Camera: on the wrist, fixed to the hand. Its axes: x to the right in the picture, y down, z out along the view.
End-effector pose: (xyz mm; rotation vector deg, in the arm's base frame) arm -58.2 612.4 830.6 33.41 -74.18 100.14
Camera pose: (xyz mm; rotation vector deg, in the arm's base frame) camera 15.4 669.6 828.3 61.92 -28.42 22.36
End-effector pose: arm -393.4 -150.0 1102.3 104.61 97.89 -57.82
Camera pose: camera -444.4 -107.0 1167.5 -6.19 -157.89 66.06
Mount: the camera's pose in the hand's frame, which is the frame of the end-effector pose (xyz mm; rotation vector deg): -19.5 -66.2 -62.7 -5.03 1.16 -88.49
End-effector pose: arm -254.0 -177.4 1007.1 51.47 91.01 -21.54
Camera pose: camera -345.4 -184.0 1024.4 -33.47 115.98 -75.38
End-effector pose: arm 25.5 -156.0 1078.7 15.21 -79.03 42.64
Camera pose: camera 115.5 -175.4 1063.8 61.03 -46.02 -34.24
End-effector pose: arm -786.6 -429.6 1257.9 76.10 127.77 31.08
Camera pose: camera -861.6 -482.2 1275.2 -35.00 137.84 1.45
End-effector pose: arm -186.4 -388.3 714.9 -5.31 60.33 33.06
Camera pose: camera -210.7 -473.7 686.5 -51.12 39.81 -44.87
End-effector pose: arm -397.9 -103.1 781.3 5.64 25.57 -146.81
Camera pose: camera -416.6 -19.4 744.7 12.78 -25.78 120.34
